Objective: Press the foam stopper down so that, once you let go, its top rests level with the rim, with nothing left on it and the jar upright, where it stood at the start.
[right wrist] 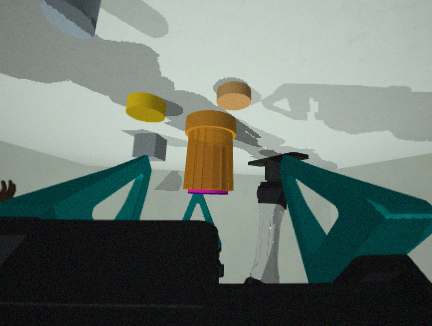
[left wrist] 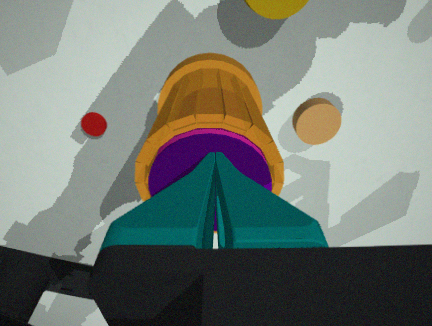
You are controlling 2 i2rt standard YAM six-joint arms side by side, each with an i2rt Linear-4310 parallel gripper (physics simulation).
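The orange ribbed jar [left wrist: 207, 102] [right wrist: 209, 167] stands upright on the table; the right wrist view shows it upside down. The foam stopper [left wrist: 200, 146] [right wrist: 215, 192] sits in its mouth, with a purple top and magenta side. A thin magenta band shows past the rim in the right wrist view, so the stopper stands slightly proud. My left gripper [left wrist: 215, 163] [right wrist: 197, 193] is shut and empty, its fingertips at the stopper's top, seemingly touching it. My right gripper [right wrist: 215, 162] is open and empty; the jar shows in the background between its fingers.
A tan disc [left wrist: 318, 122] [right wrist: 233, 96], a yellow disc [left wrist: 277, 6] [right wrist: 145, 107] and a red disc [left wrist: 94, 124] lie around the jar. A grey block [right wrist: 149, 146], a blue-grey cylinder [right wrist: 75, 17] and a black-and-white arm part [right wrist: 270, 200] also show in the right wrist view.
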